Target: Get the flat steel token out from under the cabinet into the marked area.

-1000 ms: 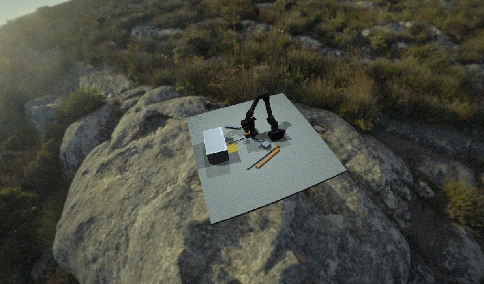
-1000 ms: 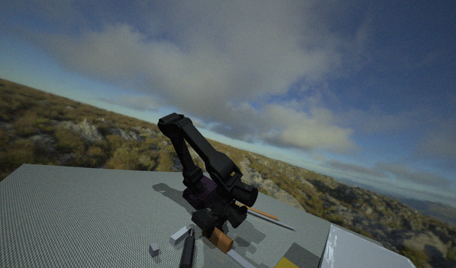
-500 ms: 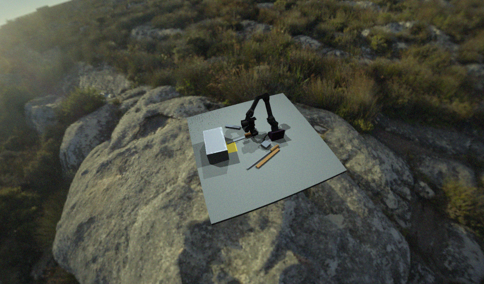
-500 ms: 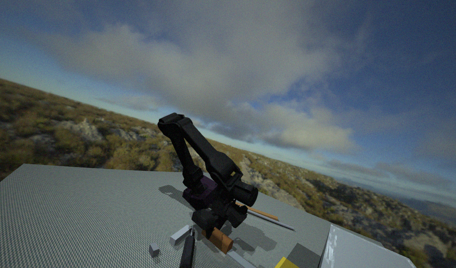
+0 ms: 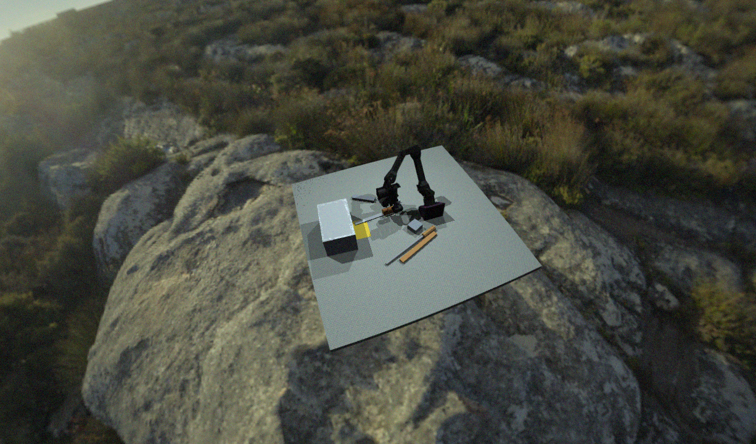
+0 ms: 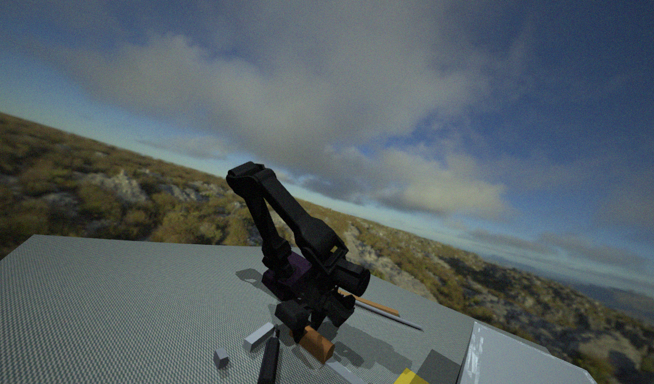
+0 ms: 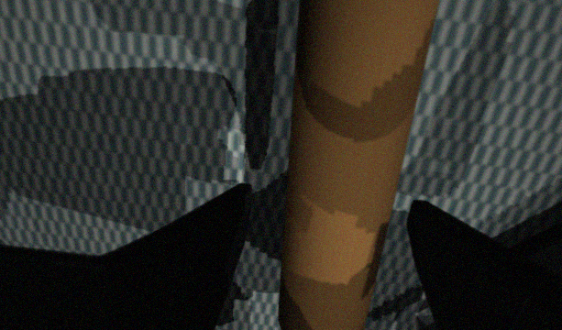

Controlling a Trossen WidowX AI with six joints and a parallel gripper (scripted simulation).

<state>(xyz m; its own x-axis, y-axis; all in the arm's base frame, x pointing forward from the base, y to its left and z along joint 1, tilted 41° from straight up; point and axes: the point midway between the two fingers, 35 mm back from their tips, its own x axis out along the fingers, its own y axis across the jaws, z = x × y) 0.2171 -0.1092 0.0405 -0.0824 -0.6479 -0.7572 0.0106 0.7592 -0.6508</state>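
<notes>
My gripper tip is 60 mm past the grey bar and 90 mm to the left of it. From my gripper tip the other things lie so: grey block: 60 mm behind, 190 mm to the left, 10 mm above; small grey cube: 50 mm behind, 180 mm to the right; wooden stick: 20 mm behind, 340 mm to the left.
</notes>
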